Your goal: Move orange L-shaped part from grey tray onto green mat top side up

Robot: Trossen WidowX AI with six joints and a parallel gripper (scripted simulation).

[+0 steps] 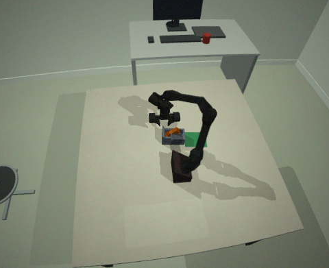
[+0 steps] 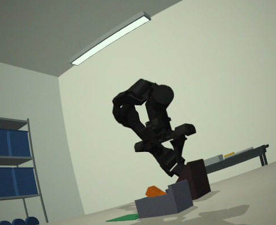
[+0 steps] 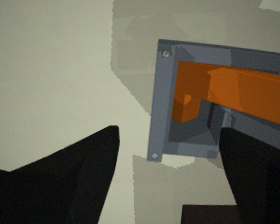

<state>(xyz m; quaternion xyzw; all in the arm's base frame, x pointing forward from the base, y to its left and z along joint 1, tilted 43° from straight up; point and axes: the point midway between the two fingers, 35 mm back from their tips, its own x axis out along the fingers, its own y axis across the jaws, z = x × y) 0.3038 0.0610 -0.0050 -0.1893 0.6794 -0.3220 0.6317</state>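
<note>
My gripper tip is 2 cm past the orange L-shaped part, 4 cm to the left of it and 10 cm above it. Also, from my gripper tip: green mat (6 cm behind, 21 cm to the right, 16 cm below).
</note>
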